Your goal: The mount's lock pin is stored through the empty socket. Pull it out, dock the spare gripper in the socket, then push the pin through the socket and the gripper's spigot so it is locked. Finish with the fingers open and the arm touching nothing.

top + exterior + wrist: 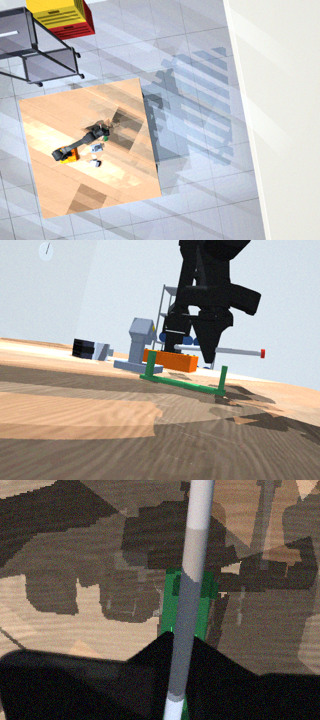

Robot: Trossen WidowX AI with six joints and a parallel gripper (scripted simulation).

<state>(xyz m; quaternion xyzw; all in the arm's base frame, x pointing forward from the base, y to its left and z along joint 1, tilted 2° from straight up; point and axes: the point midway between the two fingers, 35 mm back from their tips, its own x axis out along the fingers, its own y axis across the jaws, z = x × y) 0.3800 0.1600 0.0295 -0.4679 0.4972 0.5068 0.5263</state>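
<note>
My gripper tip is 3 cm to the left of the green cradle and 2 cm above it. The rest, counted from my gripper tip: spare gripper: 15 cm behind, 31 cm to the right, 2 cm below; then mount: 10 cm behind, 16 cm to the right, 1 cm above.
</note>
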